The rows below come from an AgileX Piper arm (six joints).
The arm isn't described. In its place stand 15 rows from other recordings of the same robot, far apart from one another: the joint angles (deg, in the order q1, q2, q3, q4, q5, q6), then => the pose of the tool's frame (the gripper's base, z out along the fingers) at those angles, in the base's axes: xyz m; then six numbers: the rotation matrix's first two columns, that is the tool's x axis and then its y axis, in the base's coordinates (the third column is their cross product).
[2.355, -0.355, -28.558, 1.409, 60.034, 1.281] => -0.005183 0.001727 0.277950 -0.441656 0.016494 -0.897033 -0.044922 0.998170 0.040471
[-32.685, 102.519, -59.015, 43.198, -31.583, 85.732] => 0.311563 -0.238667 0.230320 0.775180 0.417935 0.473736 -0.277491 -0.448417 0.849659
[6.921, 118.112, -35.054, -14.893, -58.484, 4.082] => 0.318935 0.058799 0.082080 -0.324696 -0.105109 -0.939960 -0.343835 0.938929 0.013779
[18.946, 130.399, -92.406, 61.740, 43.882, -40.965] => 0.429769 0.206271 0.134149 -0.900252 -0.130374 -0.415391 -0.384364 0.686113 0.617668
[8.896, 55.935, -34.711, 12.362, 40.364, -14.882] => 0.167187 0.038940 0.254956 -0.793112 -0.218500 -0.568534 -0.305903 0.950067 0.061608
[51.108, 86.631, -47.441, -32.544, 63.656, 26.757] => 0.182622 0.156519 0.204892 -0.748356 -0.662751 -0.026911 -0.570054 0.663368 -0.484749
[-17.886, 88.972, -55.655, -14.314, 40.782, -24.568] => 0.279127 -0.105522 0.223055 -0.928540 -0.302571 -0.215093 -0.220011 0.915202 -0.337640
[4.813, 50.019, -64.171, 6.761, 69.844, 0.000] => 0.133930 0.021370 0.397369 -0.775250 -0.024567 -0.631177 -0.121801 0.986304 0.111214
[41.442, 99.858, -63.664, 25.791, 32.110, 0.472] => 0.252671 0.251164 0.206359 -0.884382 -0.279339 -0.373949 -0.419715 0.826448 0.375263
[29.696, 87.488, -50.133, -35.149, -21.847, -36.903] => 0.282169 0.183363 0.269370 0.551828 -0.742402 -0.379902 -0.426902 0.139863 -0.893416
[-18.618, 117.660, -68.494, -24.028, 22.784, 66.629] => 0.372808 -0.140736 0.114705 -0.351681 0.846044 -0.400662 0.871094 0.452497 0.190898
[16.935, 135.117, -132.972, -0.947, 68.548, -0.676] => 0.492256 0.148424 0.246425 -0.866612 -0.282524 -0.411295 -0.300706 0.953478 -0.021361
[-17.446, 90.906, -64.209, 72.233, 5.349, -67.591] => 0.352931 -0.102445 0.296559 -0.359123 0.196034 -0.912470 0.250264 0.962112 0.108202
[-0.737, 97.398, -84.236, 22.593, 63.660, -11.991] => 0.355634 0.026759 0.303960 -0.936231 -0.013031 -0.351143 -0.130928 0.940288 0.314190
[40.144, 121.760, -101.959, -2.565, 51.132, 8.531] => 0.358761 0.298428 0.216948 -0.769084 -0.491106 -0.409053 -0.544744 0.838417 0.017609
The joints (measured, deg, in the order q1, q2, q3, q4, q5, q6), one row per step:
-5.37, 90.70, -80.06, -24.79, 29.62, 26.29
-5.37, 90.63, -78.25, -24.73, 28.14, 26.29
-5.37, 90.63, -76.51, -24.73, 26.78, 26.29
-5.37, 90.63, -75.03, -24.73, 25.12, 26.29
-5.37, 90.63, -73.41, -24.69, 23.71, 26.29
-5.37, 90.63, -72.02, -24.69, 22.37, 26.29
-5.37, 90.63, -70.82, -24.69, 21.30, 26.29
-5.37, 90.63, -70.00, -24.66, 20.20, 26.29
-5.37, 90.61, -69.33, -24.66, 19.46, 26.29
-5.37, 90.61, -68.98, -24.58, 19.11, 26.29
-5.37, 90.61, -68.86, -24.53, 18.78, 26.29
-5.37, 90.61, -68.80, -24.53, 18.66, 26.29
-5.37, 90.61, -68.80, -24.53, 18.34, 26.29
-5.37, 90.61, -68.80, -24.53, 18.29, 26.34
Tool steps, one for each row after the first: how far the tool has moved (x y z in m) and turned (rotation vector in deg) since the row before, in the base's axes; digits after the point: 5 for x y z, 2 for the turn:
-0.00060, 0.00096, -0.00815, 0.17, 0.38, 0.61
-0.00062, 0.00086, -0.00831, 0.13, 0.49, 0.56
-0.00023, 0.00102, -0.00648, 0.12, -0.04, 0.68
-0.00085, 0.00096, -0.00756, 0.19, 0.32, 0.57
-0.00077, 0.00089, -0.00630, 0.14, 0.16, 0.55
-0.00087, 0.00074, -0.00553, 0.13, 0.22, 0.43
-0.00031, 0.00073, -0.00335, 0.13, -0.19, 0.44
-0.00051, 0.00051, -0.00278, 0.08, -0.03, 0.30
-0.00028, 0.00028, -0.00157, 0.12, 0.02, 0.12
0.00010, 0.00022, -0.00030, 0.07, -0.19, 0.12
0.00001, 0.00007, -0.00020, 0.01, -0.05, 0.05
0.00030, 0.00017, 0.00037, 0.01, -0.29, 0.13
0.00005, 0.00003, 0.00006, 0.04, -0.06, -0.01

